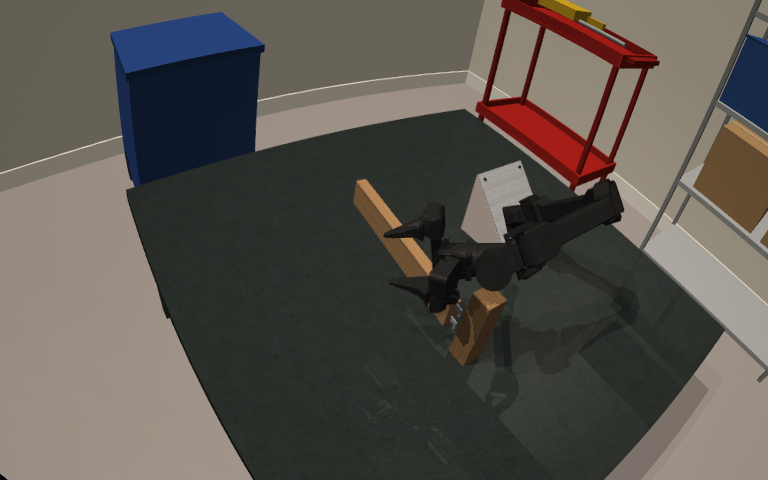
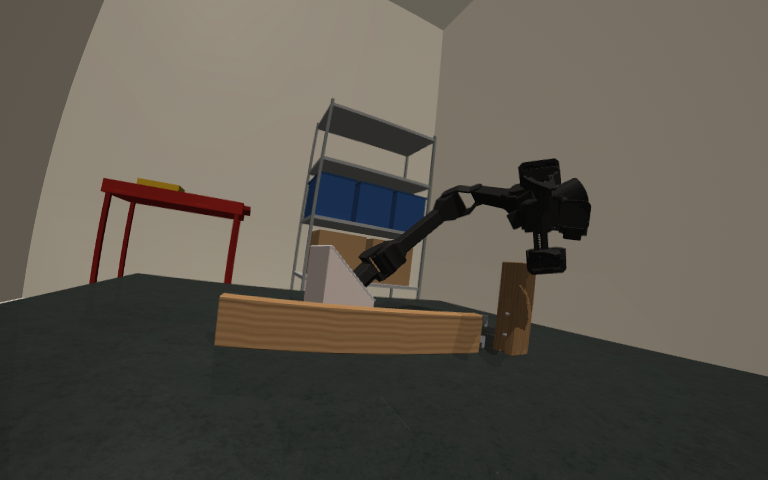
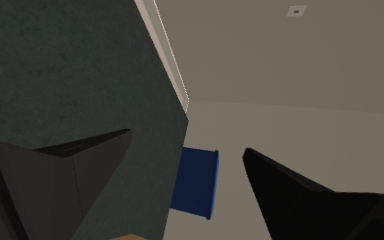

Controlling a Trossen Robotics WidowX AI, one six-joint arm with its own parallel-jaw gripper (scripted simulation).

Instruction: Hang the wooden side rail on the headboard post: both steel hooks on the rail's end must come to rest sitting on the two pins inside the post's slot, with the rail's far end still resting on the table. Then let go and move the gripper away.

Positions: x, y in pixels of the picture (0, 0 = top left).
Labels:
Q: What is the gripper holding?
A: Nothing.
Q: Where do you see a wooden side rail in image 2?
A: At 249, 322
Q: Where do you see a headboard post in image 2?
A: At 516, 296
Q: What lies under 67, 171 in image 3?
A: The gripper.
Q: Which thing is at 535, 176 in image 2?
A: The gripper.

